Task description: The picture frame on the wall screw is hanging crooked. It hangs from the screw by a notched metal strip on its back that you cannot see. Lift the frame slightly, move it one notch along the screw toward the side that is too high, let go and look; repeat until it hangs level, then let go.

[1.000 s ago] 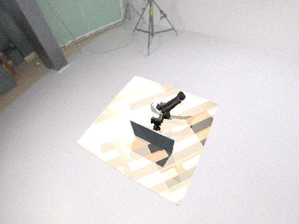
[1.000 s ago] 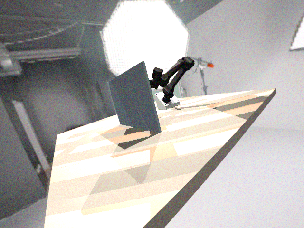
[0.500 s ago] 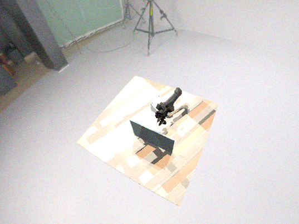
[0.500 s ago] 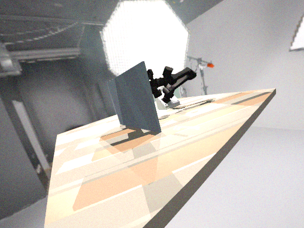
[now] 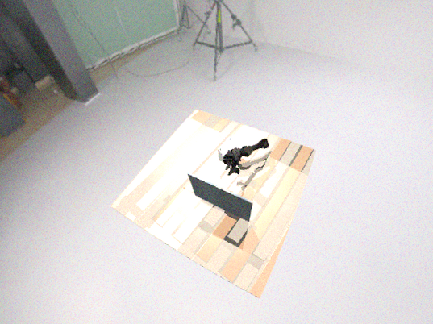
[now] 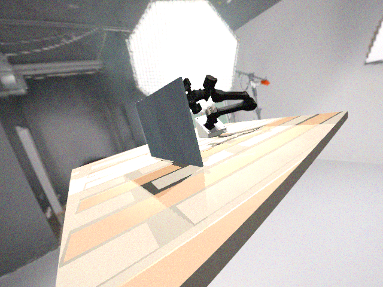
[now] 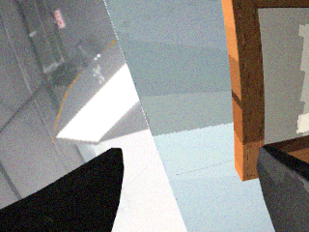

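My gripper tip is now 12 cm short of the picture frame, 10 cm above it and 1 cm to the right of it. Also, from my gripper tip: wall panel (13 cm ahead, 12 cm below).
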